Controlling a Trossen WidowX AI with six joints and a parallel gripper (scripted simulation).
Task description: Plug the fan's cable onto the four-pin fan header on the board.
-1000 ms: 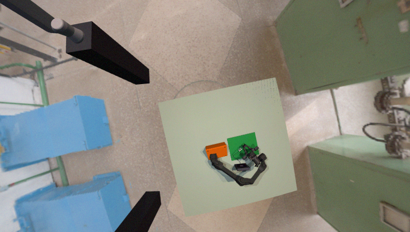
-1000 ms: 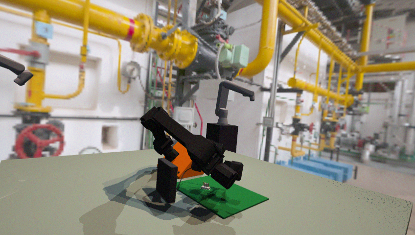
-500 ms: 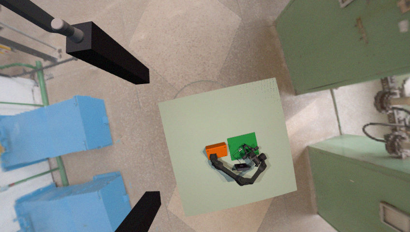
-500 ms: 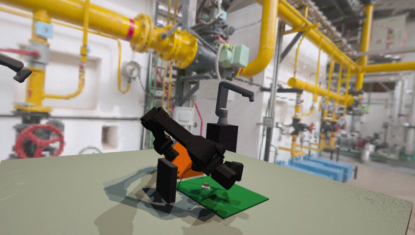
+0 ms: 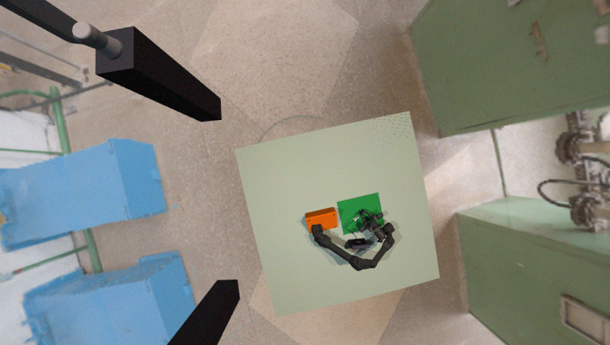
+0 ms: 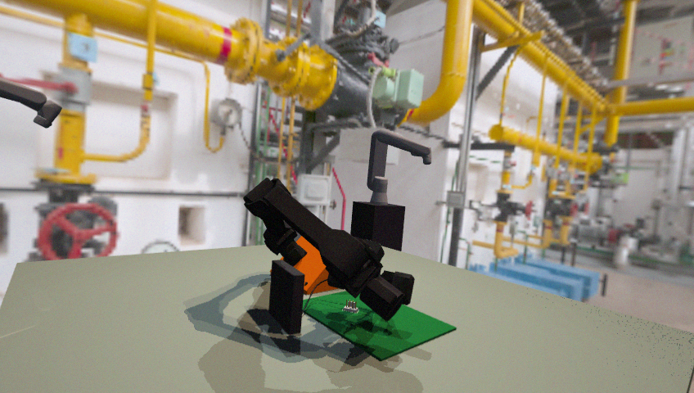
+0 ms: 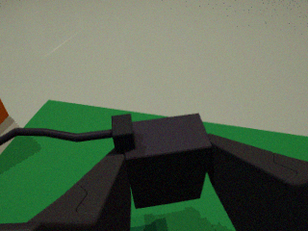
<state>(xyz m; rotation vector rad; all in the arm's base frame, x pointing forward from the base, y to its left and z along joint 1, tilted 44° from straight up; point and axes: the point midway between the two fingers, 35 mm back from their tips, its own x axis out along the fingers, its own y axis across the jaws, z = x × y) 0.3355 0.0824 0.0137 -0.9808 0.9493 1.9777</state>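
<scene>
Now: gripper tip 8 cm above the green board, 3 cm to the left of it and 1 cm short of it. The rest, counted from my gripper tip: four-pin fan header: 7 cm below, 6 cm to the right, 3 cm behind; then dark fan plug: 1 cm below; then black fan: 21 cm to the right, 4 cm behind, 1 cm below.
</scene>
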